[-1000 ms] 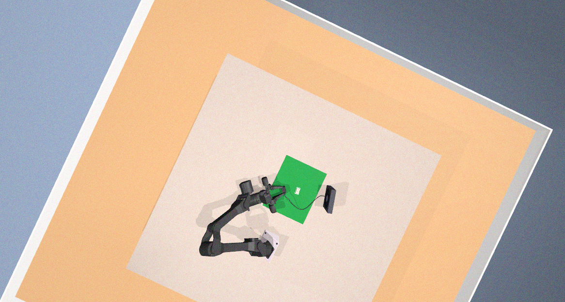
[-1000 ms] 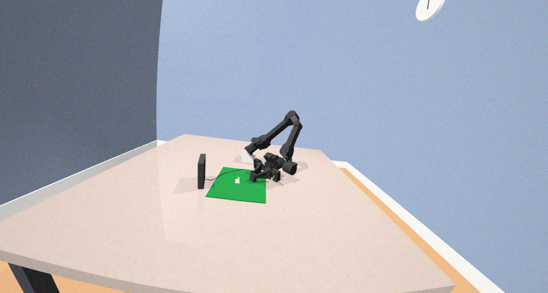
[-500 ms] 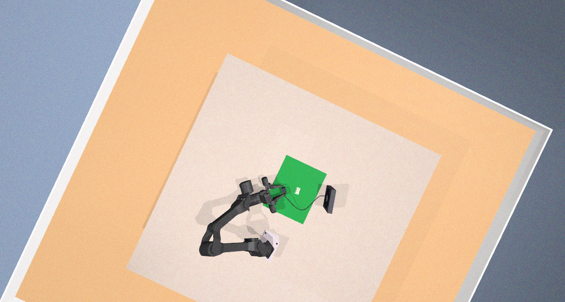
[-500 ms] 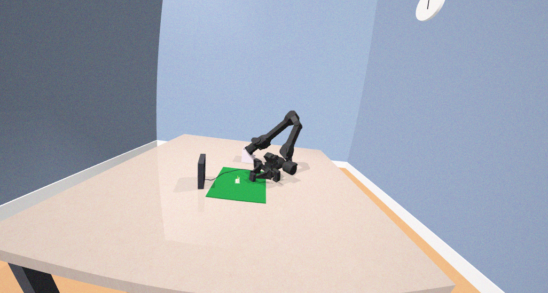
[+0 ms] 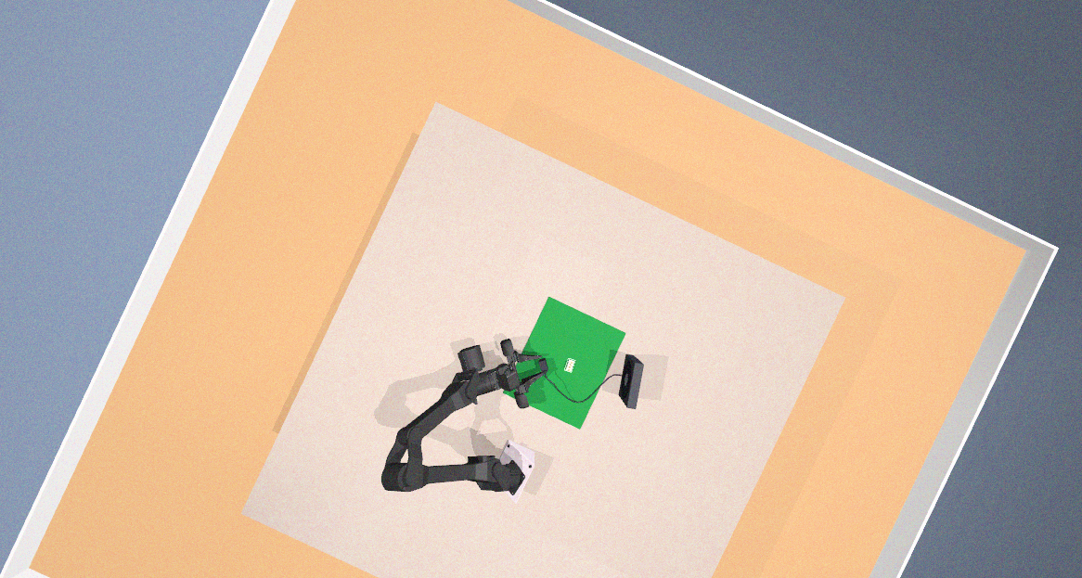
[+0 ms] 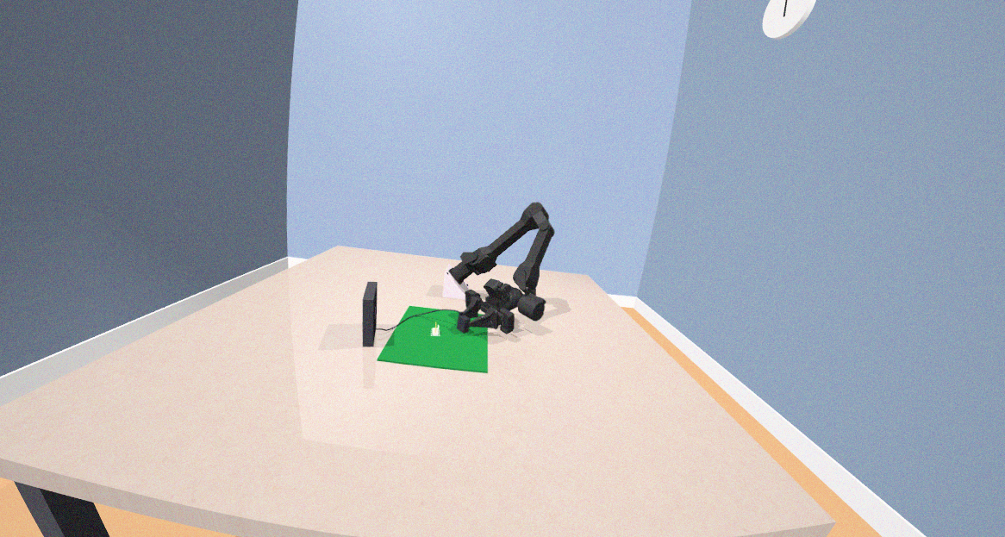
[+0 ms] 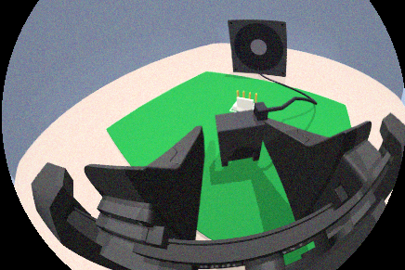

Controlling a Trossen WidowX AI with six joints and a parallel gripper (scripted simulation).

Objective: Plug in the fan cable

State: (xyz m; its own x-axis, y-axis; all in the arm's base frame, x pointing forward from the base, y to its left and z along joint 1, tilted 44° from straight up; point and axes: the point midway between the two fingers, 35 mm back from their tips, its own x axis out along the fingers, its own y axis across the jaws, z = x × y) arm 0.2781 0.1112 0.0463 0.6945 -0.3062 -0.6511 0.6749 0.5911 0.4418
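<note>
My gripper tip is now 10 mm past the dark plug and 10 mm above it. From my gripper tip the other things lie so: white four-pin header 30 mm ahead, 70 mm to the right, 40 mm below; green board 30 mm ahead, 50 mm to the right, 50 mm below; black fan 90 mm ahead, 210 mm to the right, 20 mm above.
</note>
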